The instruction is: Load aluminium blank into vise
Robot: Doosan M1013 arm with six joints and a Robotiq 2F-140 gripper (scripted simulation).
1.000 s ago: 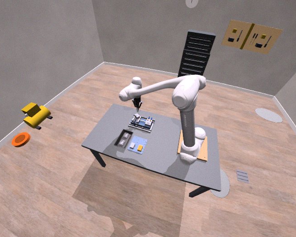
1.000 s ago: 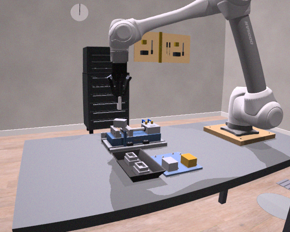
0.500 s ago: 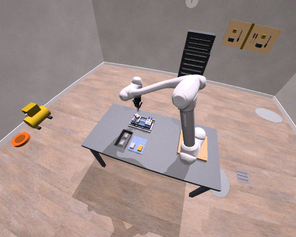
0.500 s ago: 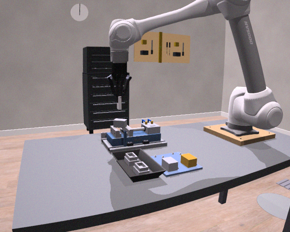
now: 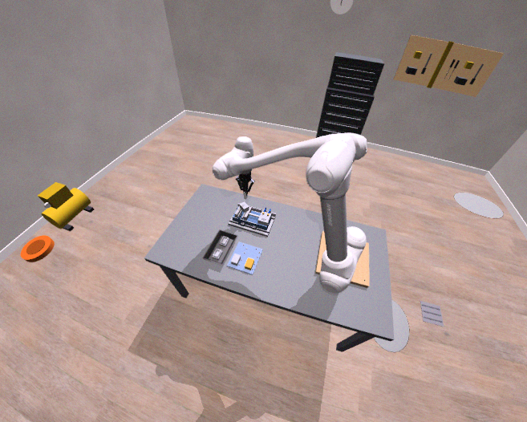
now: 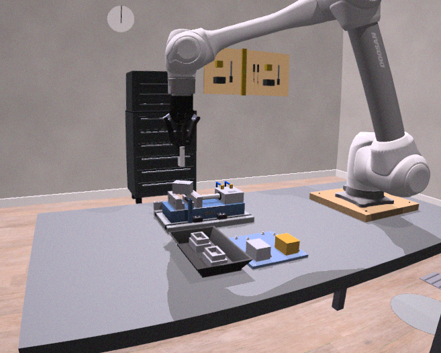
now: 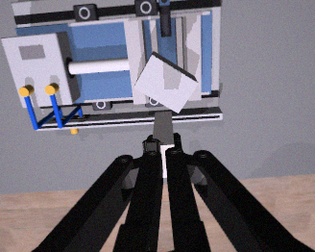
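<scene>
Now: the fixed jaw 30 mm ahead of my hand, 50 mm to the left of it and 140 mm below it. The rest, counted from my hand: piston rod 80 mm behind, 40 mm to the left, 140 mm below; then dark work stop rod 90 mm to the left, 120 mm below; then moving jaw 30 mm behind, 40 mm to the left, 140 mm below.
</scene>
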